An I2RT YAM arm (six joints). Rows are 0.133 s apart.
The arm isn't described. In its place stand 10 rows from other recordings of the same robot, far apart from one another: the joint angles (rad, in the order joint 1, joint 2, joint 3, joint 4, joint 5, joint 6), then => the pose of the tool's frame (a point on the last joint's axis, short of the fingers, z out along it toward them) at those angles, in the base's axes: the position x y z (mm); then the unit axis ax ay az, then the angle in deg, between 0 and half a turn.
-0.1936, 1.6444, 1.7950, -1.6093, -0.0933, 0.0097 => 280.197 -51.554 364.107 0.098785 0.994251 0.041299 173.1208
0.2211, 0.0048, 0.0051, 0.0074, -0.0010, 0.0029 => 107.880 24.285 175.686 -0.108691 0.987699 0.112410 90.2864
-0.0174, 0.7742, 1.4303, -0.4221, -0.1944, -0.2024 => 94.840 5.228 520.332 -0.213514 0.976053 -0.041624 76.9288
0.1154, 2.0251, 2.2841, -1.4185, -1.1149, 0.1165 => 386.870 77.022 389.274 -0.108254 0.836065 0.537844 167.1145
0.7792, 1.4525, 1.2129, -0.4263, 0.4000, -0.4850 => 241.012 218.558 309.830 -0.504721 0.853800 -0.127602 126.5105
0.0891, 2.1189, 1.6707, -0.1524, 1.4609, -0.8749 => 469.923 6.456 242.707 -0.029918 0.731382 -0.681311 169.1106
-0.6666, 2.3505, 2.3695, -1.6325, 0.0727, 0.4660 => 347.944 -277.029 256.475 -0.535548 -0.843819 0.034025 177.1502
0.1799, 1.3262, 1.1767, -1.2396, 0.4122, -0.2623 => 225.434 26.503 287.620 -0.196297 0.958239 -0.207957 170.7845
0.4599, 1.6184, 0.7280, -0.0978, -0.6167, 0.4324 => 250.751 147.180 138.461 -0.100444 0.918204 0.383161 166.0510
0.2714, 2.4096, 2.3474, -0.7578, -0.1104, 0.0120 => 518.463 148.342 254.626 -0.149984 0.982588 0.109666 138.3927
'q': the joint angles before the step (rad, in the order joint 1, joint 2, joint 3, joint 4, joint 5, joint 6). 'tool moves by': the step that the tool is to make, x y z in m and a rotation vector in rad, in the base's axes. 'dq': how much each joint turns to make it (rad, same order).
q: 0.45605 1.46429 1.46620 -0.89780 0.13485 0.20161
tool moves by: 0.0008 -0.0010 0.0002 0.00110 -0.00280 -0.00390
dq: -0.00409 0.00015 0.00010 0.00309 0.00007 -0.00030
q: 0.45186 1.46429 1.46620 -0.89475 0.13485 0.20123
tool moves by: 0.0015 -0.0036 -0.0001 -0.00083 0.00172 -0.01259
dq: -0.01277 0.00012 0.00023 -0.00200 -0.00011 -0.00015
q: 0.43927 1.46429 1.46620 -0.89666 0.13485 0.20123
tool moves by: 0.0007 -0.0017 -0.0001 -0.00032 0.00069 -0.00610
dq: -0.00601 0.00000 -0.00020 -0.00058 0.00005 0.00007
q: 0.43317 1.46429 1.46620 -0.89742 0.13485 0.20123
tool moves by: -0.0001 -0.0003 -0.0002 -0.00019 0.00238 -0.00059
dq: -0.00085 -0.00011 -0.00027 -0.00213 -0.00081 0.00032
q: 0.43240 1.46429 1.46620 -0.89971 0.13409 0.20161
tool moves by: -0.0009 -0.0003 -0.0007 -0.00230 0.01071 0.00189
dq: -0.00001 -0.00010 0.00006 -0.01084 -0.00306 -0.00001
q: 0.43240 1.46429 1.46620 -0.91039 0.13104 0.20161
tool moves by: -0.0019 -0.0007 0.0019 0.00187 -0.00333 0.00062
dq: 0.00050 -0.00718 0.00040 -0.00378 -0.00031 0.00009
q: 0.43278 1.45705 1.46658 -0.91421 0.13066 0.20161
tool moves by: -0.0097 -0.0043 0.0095 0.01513 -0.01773 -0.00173
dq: 0.00011 -0.03782 0.00061 -0.01669 -0.00376 0.00542
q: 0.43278 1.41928 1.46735 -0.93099 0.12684 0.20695
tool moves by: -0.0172 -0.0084 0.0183 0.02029 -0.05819 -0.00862
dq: -0.00021 -0.07054 0.00198 -0.01150 0.01003 0.00242
